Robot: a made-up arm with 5 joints.
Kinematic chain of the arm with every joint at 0, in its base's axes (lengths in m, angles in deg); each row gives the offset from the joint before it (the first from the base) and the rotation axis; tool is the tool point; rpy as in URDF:
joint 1: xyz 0.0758 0 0.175 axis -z
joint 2: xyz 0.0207 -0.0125 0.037 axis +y
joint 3: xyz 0.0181 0 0.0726 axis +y
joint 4: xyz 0.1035 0 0.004 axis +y
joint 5: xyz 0.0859 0.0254 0 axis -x
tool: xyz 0 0 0 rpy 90 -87.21 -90
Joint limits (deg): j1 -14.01..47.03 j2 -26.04..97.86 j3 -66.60..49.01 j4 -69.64..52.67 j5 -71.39..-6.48
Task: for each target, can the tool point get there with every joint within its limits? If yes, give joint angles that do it. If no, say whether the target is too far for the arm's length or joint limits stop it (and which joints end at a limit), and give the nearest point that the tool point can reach.
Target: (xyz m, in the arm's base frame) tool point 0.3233 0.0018 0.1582
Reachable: yes | joints 2.56 47.21 -28.08 24.85 -36.35
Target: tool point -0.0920 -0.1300 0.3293
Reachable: no: joint limits stop it (at a limit: joint 1, joint 2, joint 3, joint 4) | nearest point -0.0103 -0.0082 0.4145 | short by 0.170 m
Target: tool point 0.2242 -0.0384 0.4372
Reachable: yes | joints 19.34 2.29 -56.09 1.99 -36.95
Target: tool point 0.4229 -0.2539 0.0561
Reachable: no: too far | nearest point 0.2918 -0.1580 0.1180 | short by 0.174 m
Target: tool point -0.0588 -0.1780 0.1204
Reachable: no: joint limits stop it (at a limit: joint 1, joint 2, joint 3) | nearest point -0.0052 -0.0069 0.1224 | short by 0.179 m
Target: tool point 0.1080 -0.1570 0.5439
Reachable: no: too far | nearest point 0.1588 -0.0701 0.4611 | short by 0.130 m
